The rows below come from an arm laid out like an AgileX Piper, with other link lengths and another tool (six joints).
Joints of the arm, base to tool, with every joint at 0 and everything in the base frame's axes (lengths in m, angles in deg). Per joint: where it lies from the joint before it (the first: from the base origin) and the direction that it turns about. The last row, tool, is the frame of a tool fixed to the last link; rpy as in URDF.
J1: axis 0 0 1 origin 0 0 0.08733
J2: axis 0 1 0 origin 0 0 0
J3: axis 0 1 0 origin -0.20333 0 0.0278
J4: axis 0.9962 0 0.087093 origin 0.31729 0 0.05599
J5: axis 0 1 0 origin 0 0 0
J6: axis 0.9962 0 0.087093 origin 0.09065 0 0.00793
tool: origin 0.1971 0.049 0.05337 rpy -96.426 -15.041 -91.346
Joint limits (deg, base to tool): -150..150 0..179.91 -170..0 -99.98..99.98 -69.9..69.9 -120..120
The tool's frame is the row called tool.
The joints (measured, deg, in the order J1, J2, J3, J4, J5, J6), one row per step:
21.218 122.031 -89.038 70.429 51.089 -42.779
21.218 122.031 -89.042 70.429 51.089 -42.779
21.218 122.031 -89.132 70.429 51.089 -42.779
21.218 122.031 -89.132 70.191 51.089 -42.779
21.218 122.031 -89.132 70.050 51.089 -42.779
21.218 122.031 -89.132 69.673 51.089 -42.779
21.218 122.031 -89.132 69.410 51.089 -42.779
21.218 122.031 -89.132 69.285 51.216 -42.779
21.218 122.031 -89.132 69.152 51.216 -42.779
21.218 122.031 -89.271 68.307 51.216 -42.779
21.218 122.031 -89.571 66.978 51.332 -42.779
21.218 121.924 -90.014 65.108 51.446 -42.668
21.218 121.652 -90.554 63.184 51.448 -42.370
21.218 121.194 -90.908 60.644 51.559 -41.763
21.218 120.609 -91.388 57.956 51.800 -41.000
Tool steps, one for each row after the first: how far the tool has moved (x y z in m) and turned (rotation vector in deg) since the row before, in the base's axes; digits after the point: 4 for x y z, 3 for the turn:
0.0000 0.0000 0.0000 0.001 -0.004 0.000
0.0003 0.0001 0.0007 0.033 -0.084 0.000
-0.0004 -0.0002 -0.0009 -0.196 -0.076 0.111
-0.0002 -0.0001 -0.0005 -0.116 -0.045 0.066
-0.0006 -0.0004 -0.0014 -0.311 -0.121 0.176
-0.0004 -0.0003 -0.0010 -0.217 -0.084 0.123
-0.0008 0.0000 -0.0003 -0.067 0.022 0.164
-0.0002 -0.0001 -0.0005 -0.110 -0.043 0.062
-0.0009 -0.0008 -0.0020 -0.646 -0.400 0.395
-0.0015 -0.0010 -0.0025 -0.959 -0.647 0.711
-0.0014 -0.0016 -0.0024 -1.310 -0.964 0.884
0.0000 -0.0018 -0.0003 -1.274 -1.140 0.686
-0.0012 -0.0031 -0.0020 -1.744 -1.042 0.824
-0.0008 -0.0034 -0.0003 -1.759 -1.141 0.838

